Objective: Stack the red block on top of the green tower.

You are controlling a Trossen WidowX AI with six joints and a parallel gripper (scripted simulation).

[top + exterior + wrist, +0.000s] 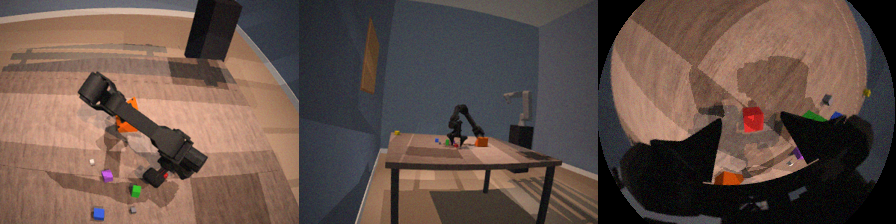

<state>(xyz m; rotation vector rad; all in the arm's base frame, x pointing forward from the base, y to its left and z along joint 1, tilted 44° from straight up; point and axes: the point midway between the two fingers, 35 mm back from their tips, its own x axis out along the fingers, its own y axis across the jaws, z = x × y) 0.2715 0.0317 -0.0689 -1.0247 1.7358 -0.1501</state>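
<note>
My gripper tip is right at the red block. Round my gripper tip: purple block 190 mm to the right, 30 mm behind; small grey cube 140 mm to the right, 110 mm ahead; small white cube 240 mm to the right, 100 mm behind.
</note>
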